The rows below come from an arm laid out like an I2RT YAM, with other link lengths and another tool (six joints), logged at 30 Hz.
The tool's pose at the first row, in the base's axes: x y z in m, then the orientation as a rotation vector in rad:
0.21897 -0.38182 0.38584 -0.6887 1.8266 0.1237
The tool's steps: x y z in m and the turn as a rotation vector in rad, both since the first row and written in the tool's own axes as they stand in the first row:
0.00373 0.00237 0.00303 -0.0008 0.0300 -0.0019
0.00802 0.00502 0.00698 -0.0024 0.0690 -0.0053
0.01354 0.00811 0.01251 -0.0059 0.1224 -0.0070
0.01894 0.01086 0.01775 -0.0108 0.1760 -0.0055
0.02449 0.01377 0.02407 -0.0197 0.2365 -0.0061
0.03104 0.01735 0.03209 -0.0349 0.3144 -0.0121
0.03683 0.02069 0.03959 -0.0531 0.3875 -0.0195
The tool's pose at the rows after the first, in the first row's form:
0.21952 -0.38010 0.38080 -0.6962 1.8546 0.1134
0.22059 -0.37800 0.37484 -0.7071 1.8907 0.0997
0.22249 -0.37537 0.36709 -0.7202 1.9412 0.0839
0.22435 -0.37310 0.35964 -0.7312 1.9932 0.0711
0.22700 -0.37031 0.35161 -0.7481 2.0512 0.0579
0.23052 -0.36667 0.34189 -0.7774 2.1240 0.0404
0.23389 -0.36314 0.33311 -0.8096 2.1918 0.0260

